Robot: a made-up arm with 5 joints. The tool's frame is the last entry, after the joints. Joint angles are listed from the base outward.
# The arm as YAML. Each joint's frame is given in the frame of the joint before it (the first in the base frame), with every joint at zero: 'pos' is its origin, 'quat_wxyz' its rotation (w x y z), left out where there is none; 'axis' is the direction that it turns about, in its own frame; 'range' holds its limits. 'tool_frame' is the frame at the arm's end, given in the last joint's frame.
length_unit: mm
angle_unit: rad
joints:
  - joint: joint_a
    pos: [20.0, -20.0, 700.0]
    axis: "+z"
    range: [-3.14, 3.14]
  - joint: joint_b
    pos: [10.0, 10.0, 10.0]
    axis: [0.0, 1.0, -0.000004]
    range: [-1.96, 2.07]
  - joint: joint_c
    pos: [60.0, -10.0, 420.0]
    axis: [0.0, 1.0, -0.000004]
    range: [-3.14, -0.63]
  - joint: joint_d
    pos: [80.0, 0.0, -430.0]
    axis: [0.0, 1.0, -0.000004]
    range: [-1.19, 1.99]
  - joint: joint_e
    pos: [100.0, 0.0, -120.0]
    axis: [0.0, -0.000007, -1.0]
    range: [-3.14, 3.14]
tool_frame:
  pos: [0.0, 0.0, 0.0]
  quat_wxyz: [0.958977, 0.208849, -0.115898, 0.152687]
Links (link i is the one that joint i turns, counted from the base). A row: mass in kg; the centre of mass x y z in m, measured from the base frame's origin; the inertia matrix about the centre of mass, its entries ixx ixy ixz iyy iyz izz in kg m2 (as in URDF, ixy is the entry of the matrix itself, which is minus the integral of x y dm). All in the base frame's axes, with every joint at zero. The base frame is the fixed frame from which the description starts. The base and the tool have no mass.
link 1: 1.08; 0.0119 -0.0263 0.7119; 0.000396 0 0 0.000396 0 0.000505
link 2: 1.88; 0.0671 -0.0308 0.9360; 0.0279 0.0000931 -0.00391 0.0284 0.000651 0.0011
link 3: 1.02; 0.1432 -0.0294 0.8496; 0.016 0 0.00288 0.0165 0 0.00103
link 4: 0.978; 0.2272 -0.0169 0.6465; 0.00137 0 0.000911 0.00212 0 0.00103
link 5: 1.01; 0.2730 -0.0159 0.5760; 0.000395 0 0 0.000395 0 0.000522
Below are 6 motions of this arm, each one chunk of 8 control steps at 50 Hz.
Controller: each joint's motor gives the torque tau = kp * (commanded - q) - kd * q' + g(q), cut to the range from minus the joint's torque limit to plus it. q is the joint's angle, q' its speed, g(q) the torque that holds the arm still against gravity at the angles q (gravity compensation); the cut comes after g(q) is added. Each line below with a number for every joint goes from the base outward.
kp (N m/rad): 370 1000 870 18 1.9
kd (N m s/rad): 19 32 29 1.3 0.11
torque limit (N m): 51 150 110 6.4 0.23
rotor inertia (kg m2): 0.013 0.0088 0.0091 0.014 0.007
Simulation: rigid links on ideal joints. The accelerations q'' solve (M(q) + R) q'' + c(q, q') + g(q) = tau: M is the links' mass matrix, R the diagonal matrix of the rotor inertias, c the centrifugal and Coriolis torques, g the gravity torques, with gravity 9.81 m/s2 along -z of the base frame. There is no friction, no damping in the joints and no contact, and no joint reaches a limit. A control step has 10 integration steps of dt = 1/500 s. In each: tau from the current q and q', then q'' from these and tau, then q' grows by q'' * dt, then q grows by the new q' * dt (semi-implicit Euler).
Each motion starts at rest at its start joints. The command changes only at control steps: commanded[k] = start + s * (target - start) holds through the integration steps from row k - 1 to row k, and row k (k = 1, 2, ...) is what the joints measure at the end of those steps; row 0 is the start. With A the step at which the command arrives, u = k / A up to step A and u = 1 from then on. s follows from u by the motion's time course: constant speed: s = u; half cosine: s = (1 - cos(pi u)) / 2; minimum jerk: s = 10 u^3 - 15 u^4 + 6 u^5; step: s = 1 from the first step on.
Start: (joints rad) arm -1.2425 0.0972 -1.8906 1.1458 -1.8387
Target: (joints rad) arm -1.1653 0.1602 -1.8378 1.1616 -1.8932
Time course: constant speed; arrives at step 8
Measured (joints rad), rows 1 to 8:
1: -1.2418 0.0976 -1.8894 1.1426 -1.8393
2: -1.2395 0.0997 -1.8869 1.1359 -1.8412
3: -1.2352 0.1038 -1.8831 1.1272 -1.8446
4: -1.2290 0.1100 -1.8780 1.1186 -1.8493
5: -1.2210 0.1179 -1.8718 1.1122 -1.8550
6: -1.2118 0.1271 -1.8647 1.1092 -1.8615
7: -1.2017 0.1372 -1.8570 1.1101 -1.8685
8: -1.1911 0.1475 -1.8490 1.1148 -1.8756

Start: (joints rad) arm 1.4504 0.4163 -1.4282 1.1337 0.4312
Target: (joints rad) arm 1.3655 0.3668 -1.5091 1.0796 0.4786
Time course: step
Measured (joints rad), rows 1 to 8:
1: 1.4457 0.4166 -1.4486 1.1703 0.4314
2: 1.4345 0.4063 -1.4679 1.1906 0.4330
3: 1.4195 0.3911 -1.4841 1.1882 0.4362
4: 1.4031 0.3760 -1.4976 1.1668 0.4414
5: 1.3872 0.3639 -1.5080 1.1328 0.4486
6: 1.3732 0.3558 -1.5153 1.0938 0.4574
7: 1.3620 0.3516 -1.5195 1.0570 0.4673
8: 1.3538 0.3506 -1.5212 1.0276 0.4775

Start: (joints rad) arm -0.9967 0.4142 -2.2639 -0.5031 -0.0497
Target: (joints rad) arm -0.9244 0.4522 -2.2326 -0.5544 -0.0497
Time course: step
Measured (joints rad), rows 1 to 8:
1: -0.9920 0.4164 -2.2584 -0.5212 -0.0475
2: -0.9811 0.4238 -2.2519 -0.5502 -0.0430
3: -0.9672 0.4332 -2.2453 -0.5720 -0.0383
4: -0.9528 0.4427 -2.2392 -0.5810 -0.0351
5: -0.9396 0.4510 -2.2341 -0.5778 -0.0343
6: -0.9286 0.4575 -2.2301 -0.5662 -0.0360
7: -0.9203 0.4619 -2.2275 -0.5504 -0.0400
8: -0.9147 0.4642 -2.2260 -0.5344 -0.0455

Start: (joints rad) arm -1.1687 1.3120 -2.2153 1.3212 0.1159
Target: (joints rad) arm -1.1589 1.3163 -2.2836 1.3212 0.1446
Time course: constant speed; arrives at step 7
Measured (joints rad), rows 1 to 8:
1: -1.1686 1.3135 -2.2191 1.3247 0.1160
2: -1.1685 1.3153 -2.2251 1.3293 0.1166
3: -1.1681 1.3171 -2.2326 1.3339 0.1179
4: -1.1675 1.3184 -2.2411 1.3376 0.1200
5: -1.1667 1.3191 -2.2503 1.3401 0.1229
6: -1.1656 1.3194 -2.2600 1.3411 0.1264
7: -1.1644 1.3192 -2.2701 1.3406 0.1305
8: -1.1630 1.3174 -2.2766 1.3353 0.1349

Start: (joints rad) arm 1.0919 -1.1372 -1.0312 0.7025 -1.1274
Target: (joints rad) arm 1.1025 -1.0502 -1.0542 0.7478 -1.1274
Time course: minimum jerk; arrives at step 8
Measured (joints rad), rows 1 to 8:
1: 1.0919 -1.1369 -1.0315 0.7026 -1.1274
2: 1.0922 -1.1347 -1.0331 0.7028 -1.1277
3: 1.0930 -1.1284 -1.0368 0.7020 -1.1284
4: 1.0942 -1.1169 -1.0422 0.6989 -1.1292
5: 1.0959 -1.1010 -1.0480 0.6942 -1.1298
6: 1.0977 -1.0832 -1.0525 0.6906 -1.1295
7: 1.0993 -1.0670 -1.0544 0.6917 -1.1283
8: 1.1005 -1.0551 -1.0538 0.7000 -1.1263

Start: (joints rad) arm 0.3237 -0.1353 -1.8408 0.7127 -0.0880
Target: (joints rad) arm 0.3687 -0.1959 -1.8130 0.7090 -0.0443
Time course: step
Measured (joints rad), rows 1 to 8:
1: 0.3291 -0.1493 -1.8221 0.7132 -0.0829
2: 0.3396 -0.1649 -1.8128 0.7375 -0.0755
3: 0.3506 -0.1780 -1.8104 0.7554 -0.0685
4: 0.3596 -0.1880 -1.8113 0.7586 -0.0628
5: 0.3657 -0.1951 -1.8134 0.7491 -0.0581
6: 0.3691 -0.1998 -1.8156 0.7323 -0.0540
7: 0.3705 -0.2025 -1.8173 0.7134 -0.0502
8: 0.3707 -0.2038 -1.8182 0.6963 -0.0466

